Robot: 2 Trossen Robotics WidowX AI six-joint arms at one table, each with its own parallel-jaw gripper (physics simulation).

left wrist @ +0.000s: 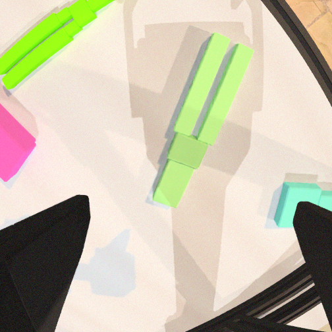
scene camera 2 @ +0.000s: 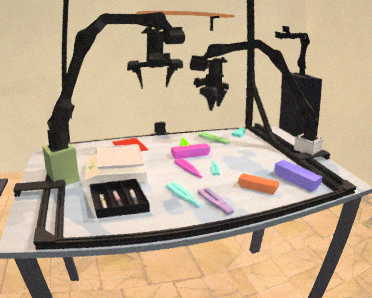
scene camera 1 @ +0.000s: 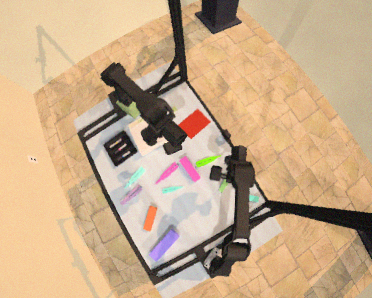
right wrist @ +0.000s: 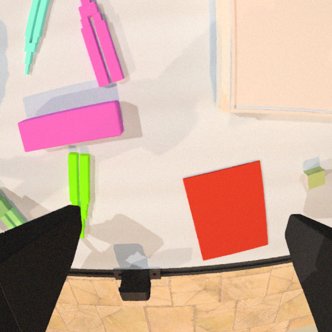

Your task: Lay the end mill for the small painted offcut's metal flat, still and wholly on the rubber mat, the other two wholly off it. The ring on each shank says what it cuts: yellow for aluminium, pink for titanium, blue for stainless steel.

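Frame: origin at the left arm's base, x right, y up, z back, level; metres.
Seen in the pictures: left gripper, fingertip midpoint: point(scene camera 2: 214, 108); right gripper, fingertip midpoint: point(scene camera 2: 154, 87); left arm's base, link origin: point(scene camera 2: 309, 137) point(scene camera 1: 218, 263); right arm's base, link origin: point(scene camera 2: 58, 147) point(scene camera 1: 127, 99).
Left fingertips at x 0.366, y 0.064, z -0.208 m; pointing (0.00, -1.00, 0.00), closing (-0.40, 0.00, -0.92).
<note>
Offsets run from my left fingertips to a thing's top centre. "pt": to the spot under its first point. Level surfaces: height alone.
The black tray {dz -0.573, dx -0.196, dy -0.110 m} point(scene camera 1: 112, 154) point(scene camera 2: 122, 207) holds three end mills, one per compartment. In scene camera 2, the left mill {dz -0.617, dx -0.191, dy -0.124 m} point(scene camera 2: 103, 200) shows a yellowish mark, the middle mill {dz -0.572, dx -0.198, dy -0.124 m} point(scene camera 2: 117, 196) a pink one and the right mill {dz -0.529, dx -0.218, dy -0.124 m} point(scene camera 2: 132, 194) a blue one. The red mat {dy -0.137 m} point(scene camera 1: 195, 123) point(scene camera 2: 130, 144) point(right wrist: 227, 210) lies flat and bare. A small olive-yellow block {dz -0.450, dx +0.167, dy -0.122 m} point(scene camera 1: 174, 108) point(right wrist: 314, 177), which looks like the offcut, sits near it. My right gripper point(scene camera 1: 161, 142) point(scene camera 2: 155, 88) point(right wrist: 187, 223) is open and empty, high above the table. My left gripper point(scene camera 2: 214, 107) point(left wrist: 197, 211) is open and empty, above a light-green clothespin-like piece point(left wrist: 189, 150).
A cream box {pt dz -0.472, dx -0.051, dy -0.076 m} point(scene camera 2: 120, 157) point(right wrist: 280, 55) stands beside the tray. A magenta block {dz -0.181, dx -0.062, dy -0.106 m} point(scene camera 1: 190, 168) point(scene camera 2: 191, 151) point(right wrist: 72, 126), an orange block {dz -0.198, dx -0.395, dy -0.109 m} point(scene camera 1: 150, 218) point(scene camera 2: 258, 183), a purple block {dz -0.057, dx -0.464, dy -0.096 m} point(scene camera 1: 164, 244) point(scene camera 2: 298, 175) and several coloured clothespin-like pieces lie around the table. A black frame borders it.
</note>
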